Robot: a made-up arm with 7 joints.
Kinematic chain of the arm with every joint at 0, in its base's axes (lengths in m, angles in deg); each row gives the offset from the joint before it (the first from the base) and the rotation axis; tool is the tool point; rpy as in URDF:
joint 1: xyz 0 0 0.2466 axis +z
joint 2: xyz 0 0 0 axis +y
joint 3: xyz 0 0 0.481 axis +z
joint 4: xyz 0.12 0 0 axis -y
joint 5: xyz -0.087 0 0.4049 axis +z
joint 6: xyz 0 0 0 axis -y
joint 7: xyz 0.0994 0 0 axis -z
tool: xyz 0 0 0 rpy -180 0 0
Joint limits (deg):
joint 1: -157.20..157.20
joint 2: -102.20..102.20
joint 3: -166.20..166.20
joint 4: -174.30..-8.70
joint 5: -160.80..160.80
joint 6: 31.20..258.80
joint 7: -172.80..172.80
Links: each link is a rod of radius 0.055 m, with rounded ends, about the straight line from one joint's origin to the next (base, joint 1, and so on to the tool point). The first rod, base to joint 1, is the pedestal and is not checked.
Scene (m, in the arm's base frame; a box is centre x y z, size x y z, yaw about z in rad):
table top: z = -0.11
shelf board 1: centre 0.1 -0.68 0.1 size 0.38 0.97 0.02 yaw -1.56
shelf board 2: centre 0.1 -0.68 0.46 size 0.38 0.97 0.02 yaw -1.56
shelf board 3: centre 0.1 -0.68 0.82 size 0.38 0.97 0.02 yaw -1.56
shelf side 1: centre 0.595 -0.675 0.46 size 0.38 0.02 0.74 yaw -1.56
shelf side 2: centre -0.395 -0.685 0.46 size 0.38 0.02 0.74 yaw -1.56
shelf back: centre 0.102 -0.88 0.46 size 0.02 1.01 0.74 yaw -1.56
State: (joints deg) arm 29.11 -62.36 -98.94 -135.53 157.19 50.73 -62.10
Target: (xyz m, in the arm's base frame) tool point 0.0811 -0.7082 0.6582
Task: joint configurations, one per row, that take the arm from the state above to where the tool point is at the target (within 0.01 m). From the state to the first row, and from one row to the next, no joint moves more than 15 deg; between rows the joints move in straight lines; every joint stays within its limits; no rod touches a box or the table.
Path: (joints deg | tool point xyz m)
1: 23.54 -62.81 -95.31 -146.03 155.98 50.95 -62.10 | 0.0623 -0.5282 0.3012
2: 17.97 -63.27 -91.68 -156.53 154.77 51.17 -62.10 | 0.0616 -0.4470 0.3017
3: 12.41 -63.72 -88.05 -167.03 153.55 51.39 -62.10 | 0.0586 -0.3619 0.3015
4: 14.03 -65.39 -74.62 -159.50 152.38 49.75 -62.10 | 0.0824 -0.3918 0.4085
5: 15.66 -67.07 -61.19 -151.97 151.21 48.11 -62.10 | 0.0916 -0.3889 0.5317
6: 17.28 -68.74 -47.77 -144.45 150.04 46.47 -62.10 | 0.0773 -0.3523 0.6582
7: 23.94 -62.48 -60.10 -129.64 152.69 47.11 -62.10 | 0.0975 -0.4915 0.6614
8: 30.59 -56.22 -72.43 -114.84 155.34 47.74 -62.10 | 0.1002 -0.6135 0.6536
9: 37.24 -49.96 -84.77 -100.03 157.99 48.38 -62.10 | 0.0811 -0.7082 0.6582

